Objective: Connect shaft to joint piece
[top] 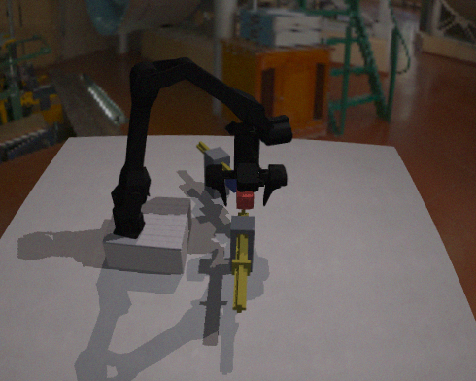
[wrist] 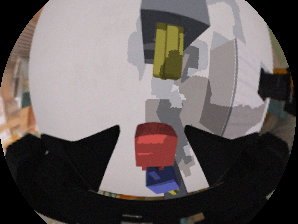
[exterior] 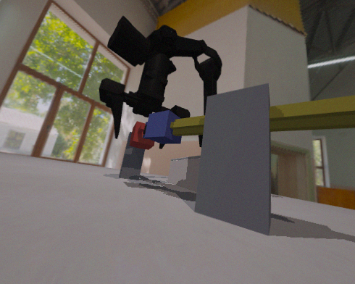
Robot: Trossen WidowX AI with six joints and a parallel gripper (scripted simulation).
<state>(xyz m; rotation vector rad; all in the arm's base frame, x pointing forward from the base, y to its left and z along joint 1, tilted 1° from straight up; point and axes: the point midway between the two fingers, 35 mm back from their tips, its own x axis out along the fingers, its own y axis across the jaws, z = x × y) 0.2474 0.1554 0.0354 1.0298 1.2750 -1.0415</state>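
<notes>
Right now the red square joint piece is 20 mm to the left of my gripper tip and 20 mm above it.
</notes>
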